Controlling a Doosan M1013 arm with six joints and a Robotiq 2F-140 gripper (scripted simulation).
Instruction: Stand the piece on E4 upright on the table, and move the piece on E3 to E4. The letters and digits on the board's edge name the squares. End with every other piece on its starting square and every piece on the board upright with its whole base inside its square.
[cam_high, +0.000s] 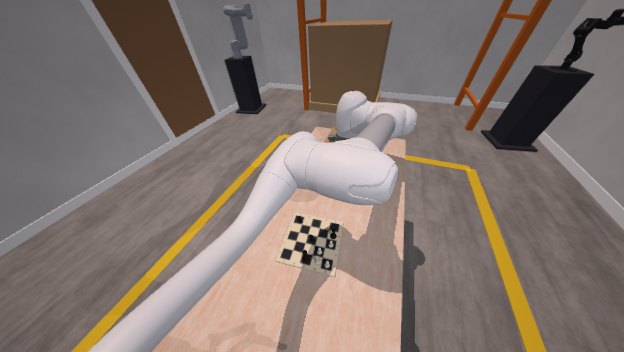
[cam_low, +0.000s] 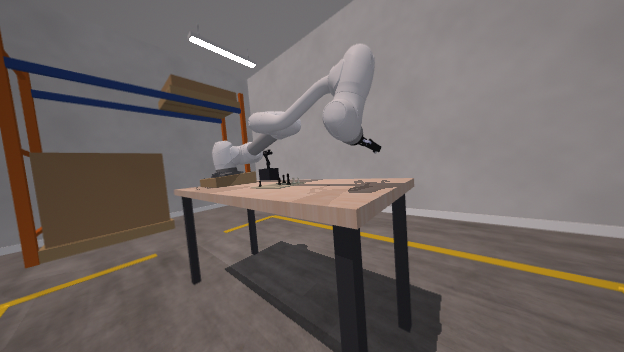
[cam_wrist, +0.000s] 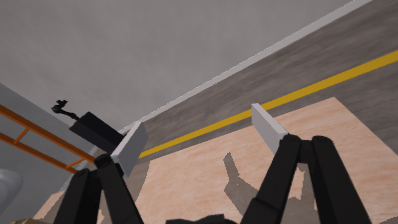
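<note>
Now: hand 45 cm past the chessboard, 17 cm above it and 12 cm to the left of it. Also, from my hand: pale piece (37 cm behind, 15 cm below, 8 cm to the right).
</note>
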